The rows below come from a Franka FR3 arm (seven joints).
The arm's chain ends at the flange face. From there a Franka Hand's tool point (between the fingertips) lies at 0.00 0.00 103.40 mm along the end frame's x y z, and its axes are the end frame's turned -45 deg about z.
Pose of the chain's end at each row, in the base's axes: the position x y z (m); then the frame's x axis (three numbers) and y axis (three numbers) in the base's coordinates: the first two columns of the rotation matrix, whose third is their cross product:
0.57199, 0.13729, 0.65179, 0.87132, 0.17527, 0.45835, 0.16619, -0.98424, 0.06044
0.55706, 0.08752, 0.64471, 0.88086, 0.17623, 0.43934, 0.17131, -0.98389, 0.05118
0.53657, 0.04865, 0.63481, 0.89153, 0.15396, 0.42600, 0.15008, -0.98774, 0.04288
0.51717, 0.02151, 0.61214, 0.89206, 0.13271, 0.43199, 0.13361, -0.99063, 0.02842
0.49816, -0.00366, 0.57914, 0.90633, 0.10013, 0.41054, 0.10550, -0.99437, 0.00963
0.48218, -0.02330, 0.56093, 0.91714, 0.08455, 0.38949, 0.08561, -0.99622, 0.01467
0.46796, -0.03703, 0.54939, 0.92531, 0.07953, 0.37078, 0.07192, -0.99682, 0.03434
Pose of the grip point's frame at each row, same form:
0.61973, 0.13972, 0.56010, 0.49860, 0.81990, 0.28136, 0.73363, -0.57203, 0.36684
0.60269, 0.09064, 0.55197, 0.50173, 0.82033, 0.27447, 0.74400, -0.57110, 0.34685
0.58076, 0.05131, 0.54137, 0.52428, 0.80730, 0.27091, 0.73653, -0.58957, 0.33155
0.56181, 0.02486, 0.51893, 0.53631, 0.79432, 0.28537, 0.72526, -0.60664, 0.32556
0.54047, -0.00008, 0.48486, 0.56627, 0.77393, 0.28349, 0.71547, -0.63232, 0.29711
0.52243, -0.02124, 0.46571, 0.58798, 0.76422, 0.26504, 0.70905, -0.64465, 0.28578
0.50646, -0.03756, 0.45343, 0.60344, 0.76109, 0.23790, 0.70515, -0.64862, 0.28646

